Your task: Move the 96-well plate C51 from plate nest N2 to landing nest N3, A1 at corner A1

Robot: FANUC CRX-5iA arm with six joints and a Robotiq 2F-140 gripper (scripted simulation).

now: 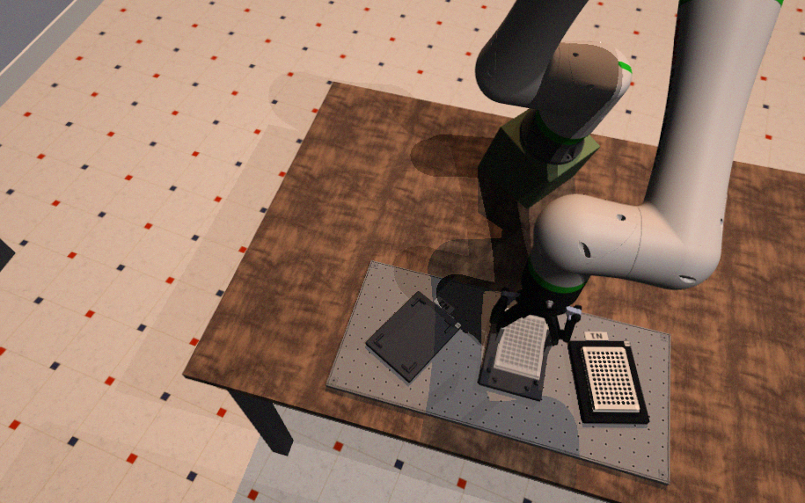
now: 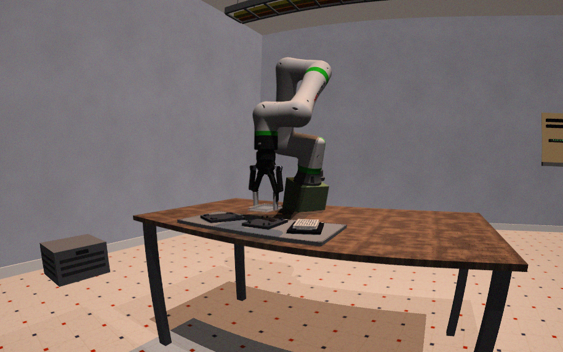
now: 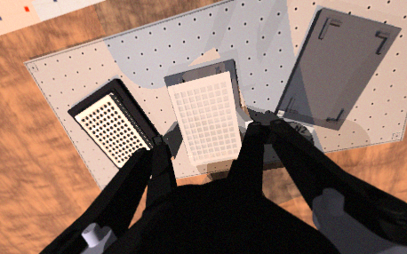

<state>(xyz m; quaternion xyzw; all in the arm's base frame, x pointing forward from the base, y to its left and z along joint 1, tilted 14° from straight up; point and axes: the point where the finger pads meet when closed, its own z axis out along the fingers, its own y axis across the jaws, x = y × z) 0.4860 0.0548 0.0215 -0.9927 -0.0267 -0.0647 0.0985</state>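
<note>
Now: the landing nest N3 80 mm below my hand. Round my hand: N1 label: 150 mm to the left, 100 mm behind, 90 mm below; N3 label: 100 mm behind, 90 mm below, 10 mm to the right; white 96-well plate C51: 20 mm below.
</note>
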